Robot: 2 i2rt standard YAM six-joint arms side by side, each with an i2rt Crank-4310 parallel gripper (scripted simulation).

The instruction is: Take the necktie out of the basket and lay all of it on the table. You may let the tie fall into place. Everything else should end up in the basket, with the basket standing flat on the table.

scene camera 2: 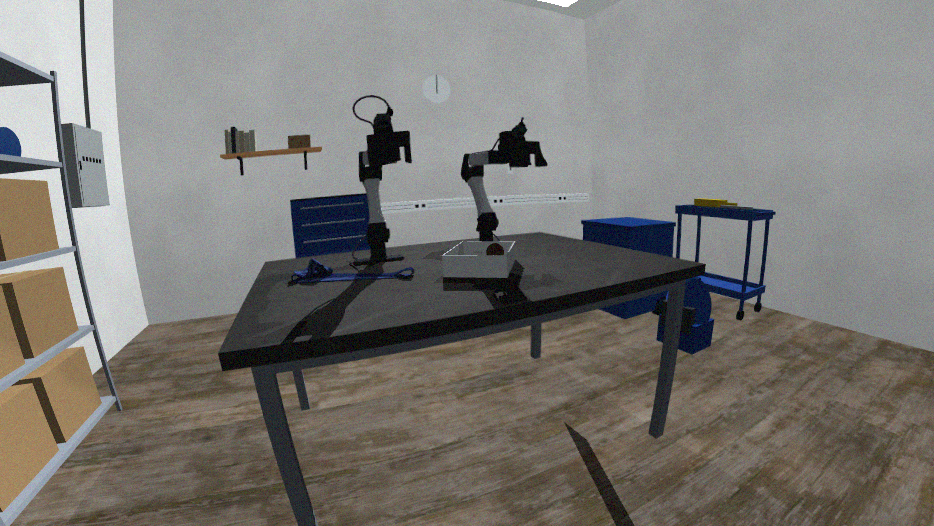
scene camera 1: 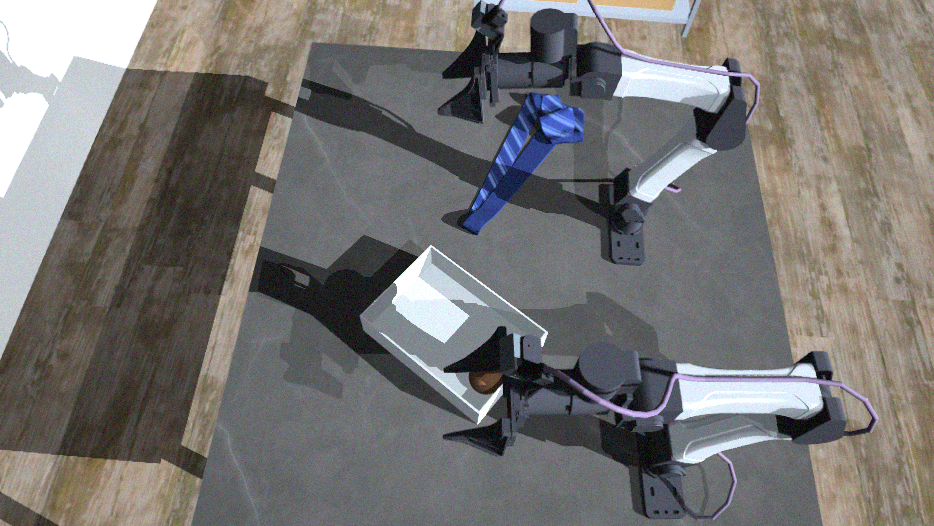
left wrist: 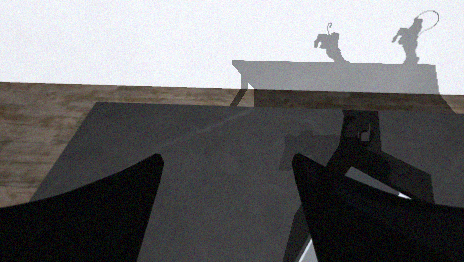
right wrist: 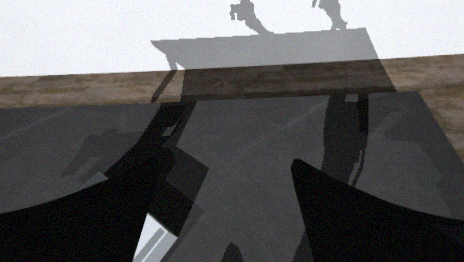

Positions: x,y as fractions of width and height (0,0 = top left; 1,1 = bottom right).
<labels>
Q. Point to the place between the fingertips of my left gripper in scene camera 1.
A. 0.47,0.77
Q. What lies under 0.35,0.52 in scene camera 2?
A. A blue striped necktie.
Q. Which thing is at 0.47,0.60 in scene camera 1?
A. A white basket.
</labels>
